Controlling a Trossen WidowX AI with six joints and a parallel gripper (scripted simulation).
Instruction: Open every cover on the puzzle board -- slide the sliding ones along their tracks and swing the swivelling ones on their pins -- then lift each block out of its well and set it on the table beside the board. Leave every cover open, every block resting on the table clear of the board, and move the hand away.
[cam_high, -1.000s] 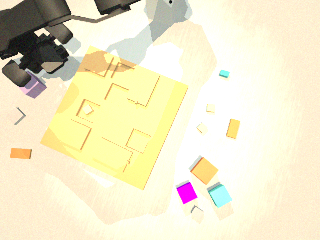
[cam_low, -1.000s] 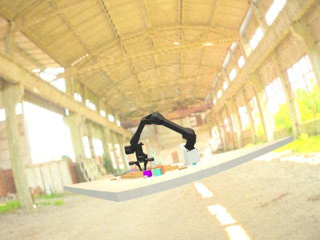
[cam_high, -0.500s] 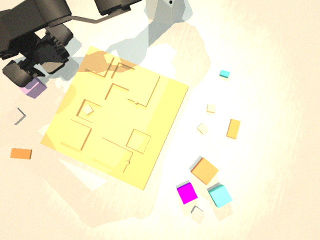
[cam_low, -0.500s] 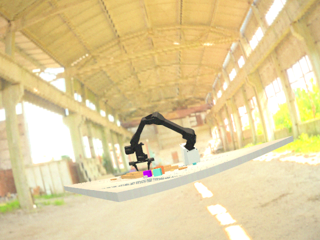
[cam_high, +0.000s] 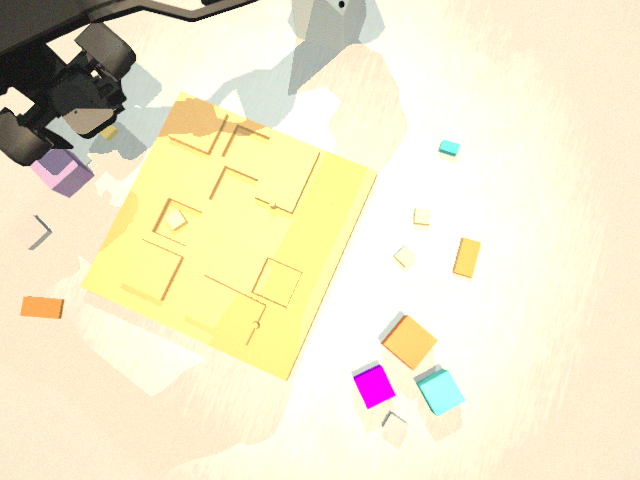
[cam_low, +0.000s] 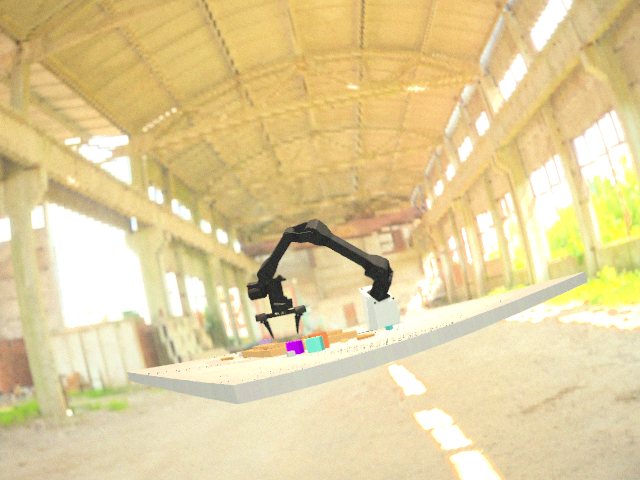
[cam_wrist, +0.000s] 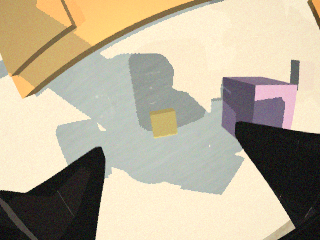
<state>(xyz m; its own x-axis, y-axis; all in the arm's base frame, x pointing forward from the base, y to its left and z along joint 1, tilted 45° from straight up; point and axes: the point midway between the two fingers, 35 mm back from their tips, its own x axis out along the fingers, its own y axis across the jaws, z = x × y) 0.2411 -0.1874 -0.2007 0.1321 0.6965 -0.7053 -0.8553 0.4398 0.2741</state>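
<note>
Now: gripper tip 100 mm short of the yellow puzzle board, 190 mm to the right of it and 20 mm above it. Round my gripper tip: orange cube (200 mm ahead, 460 mm to the left, 20 mm below); then lilac block (70 mm ahead, 40 mm to the right, 20 mm below); then cyan piece (60 mm behind, 470 mm to the left, 40 mm below).
</note>
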